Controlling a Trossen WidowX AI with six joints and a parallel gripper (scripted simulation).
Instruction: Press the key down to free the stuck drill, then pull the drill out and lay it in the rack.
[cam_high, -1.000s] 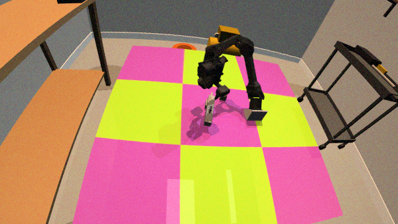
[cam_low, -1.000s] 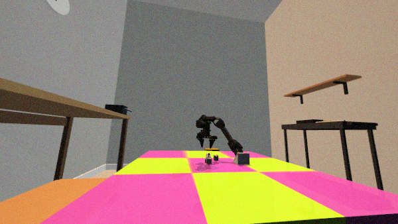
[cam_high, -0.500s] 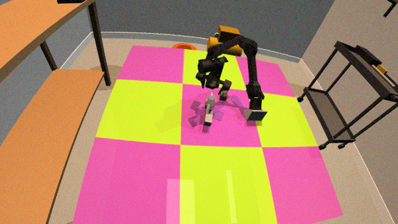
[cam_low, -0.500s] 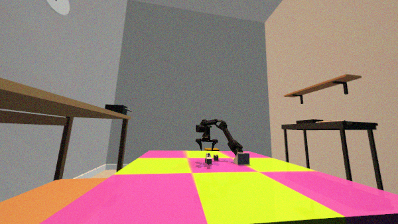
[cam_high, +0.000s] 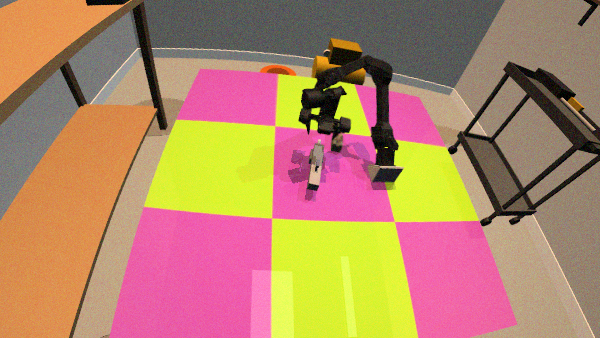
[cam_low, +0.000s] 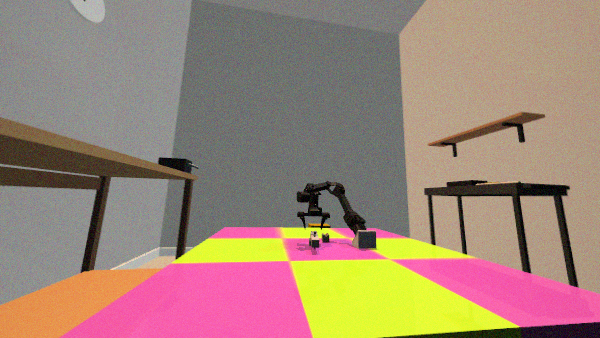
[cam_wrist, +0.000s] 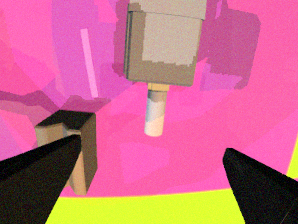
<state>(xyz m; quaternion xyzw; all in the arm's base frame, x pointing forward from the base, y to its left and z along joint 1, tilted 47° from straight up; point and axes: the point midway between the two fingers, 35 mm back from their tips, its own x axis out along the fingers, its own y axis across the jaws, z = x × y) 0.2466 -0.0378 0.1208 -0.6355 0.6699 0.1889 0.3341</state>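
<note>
Right now the drill is 1 cm ahead of my gripper tip, 6 cm to the left of it and 2 cm below it. From my gripper tip the other things lie so: key 3 cm ahead, 15 cm to the left, 2 cm below; rack 8 cm behind, 3 cm to the right, 5 cm below.
</note>
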